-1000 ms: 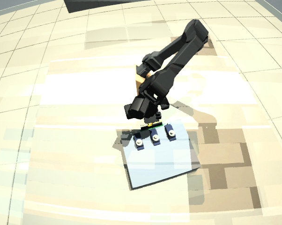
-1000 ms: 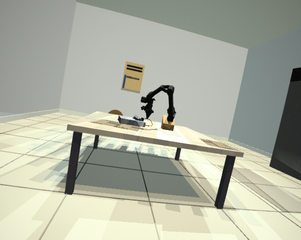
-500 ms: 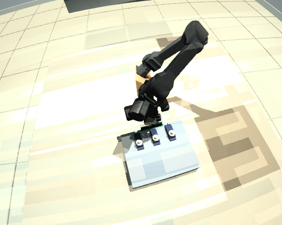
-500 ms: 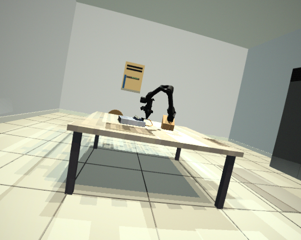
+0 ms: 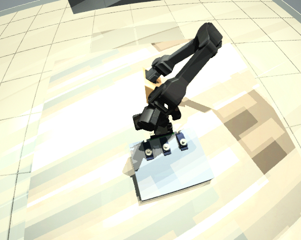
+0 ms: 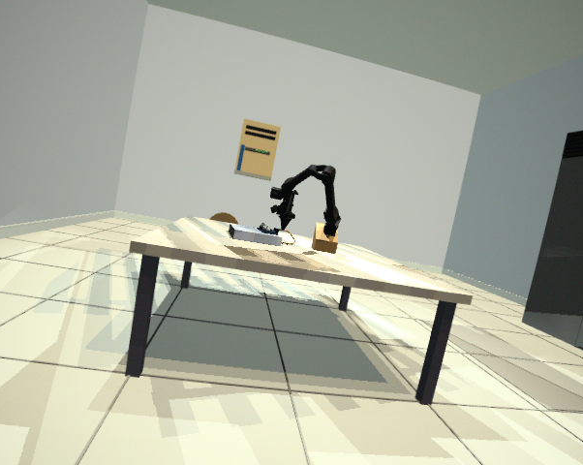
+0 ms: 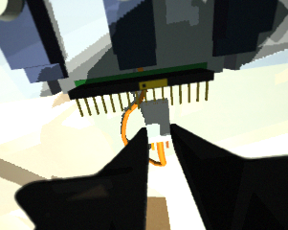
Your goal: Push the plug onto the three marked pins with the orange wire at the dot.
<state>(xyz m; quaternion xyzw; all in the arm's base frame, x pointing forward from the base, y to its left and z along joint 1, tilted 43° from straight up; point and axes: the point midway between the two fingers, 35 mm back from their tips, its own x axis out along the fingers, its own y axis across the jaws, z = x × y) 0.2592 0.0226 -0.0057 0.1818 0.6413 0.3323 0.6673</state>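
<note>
Now: gripper tip 3 cm short of the pin strip, 2 cm to the right of it and 1 cm above it. Also, from my gripper tip: pale blue holder plate 19 cm ahead, 5 cm to the left, 5 cm below.
</note>
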